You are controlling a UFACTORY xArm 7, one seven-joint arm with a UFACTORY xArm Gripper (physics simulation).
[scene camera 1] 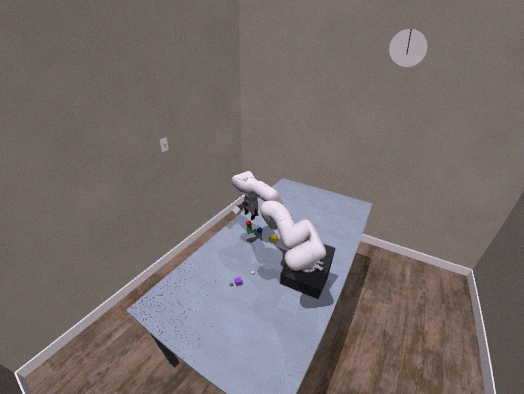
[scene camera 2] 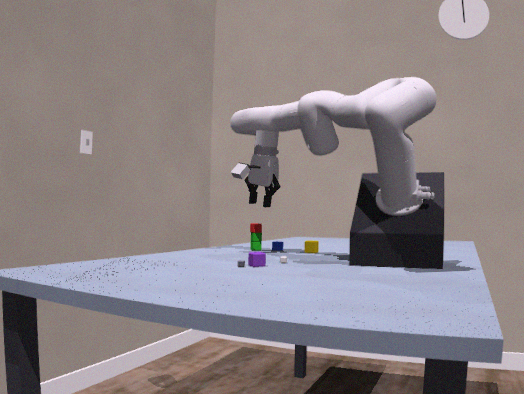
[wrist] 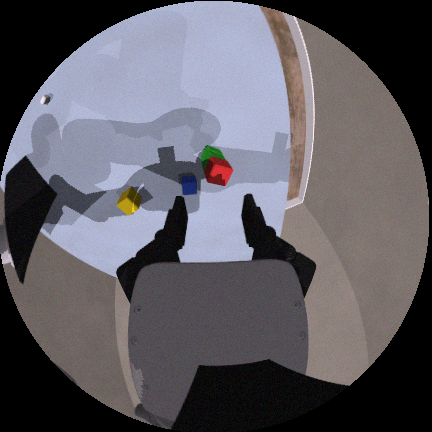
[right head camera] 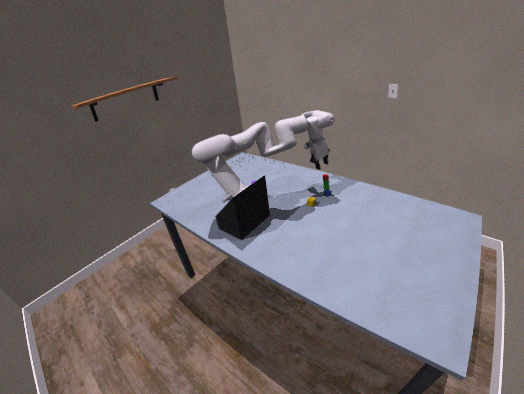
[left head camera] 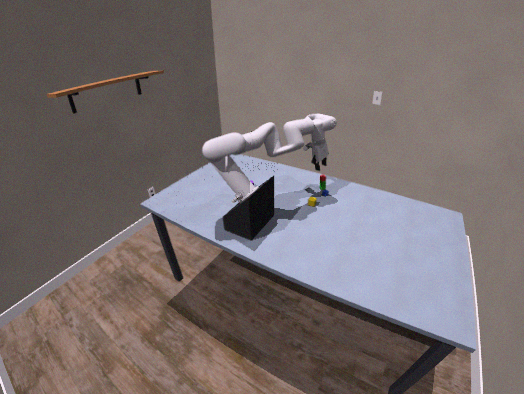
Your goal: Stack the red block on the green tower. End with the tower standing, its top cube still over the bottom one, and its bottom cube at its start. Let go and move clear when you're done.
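Frame: origin at the arm's base, x down, y back, z left, level; centimetres.
Seen in the pictures: gripper, fingertip midpoint: [scene camera 1: 249, 216] [scene camera 2: 259, 205] [wrist: 213, 205] [right head camera: 322, 166] [left head camera: 321, 167]; arm's base, origin of the base link: [scene camera 2: 399, 199] [right head camera: 240, 195] [left head camera: 249, 195].
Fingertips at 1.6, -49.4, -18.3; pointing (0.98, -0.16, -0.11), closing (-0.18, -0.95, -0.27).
Pixels of each thing's middle, then the offset from my fingertips to it, as dx, dy, dz.
- red block, body centre: [wrist: 217, 170] [scene camera 2: 256, 228] [right head camera: 325, 177] [left head camera: 322, 178] [scene camera 1: 248, 223] +7.7, -1.9, -1.3
- green tower, body centre: [wrist: 213, 163] [scene camera 2: 256, 236] [right head camera: 326, 181] +10.8, -1.8, -1.6
- blue cube, body centre: [wrist: 188, 184] [scene camera 2: 277, 245] +13.9, +4.3, -5.9
- yellow cube, body centre: [wrist: 128, 200] [scene camera 2: 311, 246] +13.4, +17.7, -2.8
- purple cube, body centre: [scene camera 2: 257, 259] +13.7, +18.4, +39.5
- small grey cube, body centre: [scene camera 2: 241, 263] +14.6, +15.9, +42.8
- small white cube, body centre: [scene camera 2: 283, 259] +14.6, +21.2, +29.4
The red block [left head camera: 323, 177] [right head camera: 325, 177] [scene camera 1: 248, 223] [scene camera 2: 256, 228] [wrist: 219, 171] rests on top of the green tower [left head camera: 323, 186] [right head camera: 326, 184] [scene camera 1: 249, 230] [scene camera 2: 256, 241] [wrist: 212, 154]. The tower is two green cubes, one on the other, and stands upright on the table in the scene camera 2 view. My gripper [left head camera: 320, 166] [right head camera: 321, 164] [scene camera 1: 252, 217] [scene camera 2: 260, 204] [wrist: 213, 205] is open and empty. It hangs above the red block, apart from it, with a gap between the fingertips and the block.
A blue cube [scene camera 2: 277, 246] [wrist: 189, 185] lies close beside the tower. A yellow cube [scene camera 2: 311, 246] [wrist: 129, 201] lies farther toward the black base [scene camera 2: 396, 250]. A purple cube [scene camera 2: 257, 259], a small grey cube [scene camera 2: 241, 263] and a small white cube [scene camera 2: 283, 259] also lie on the table.
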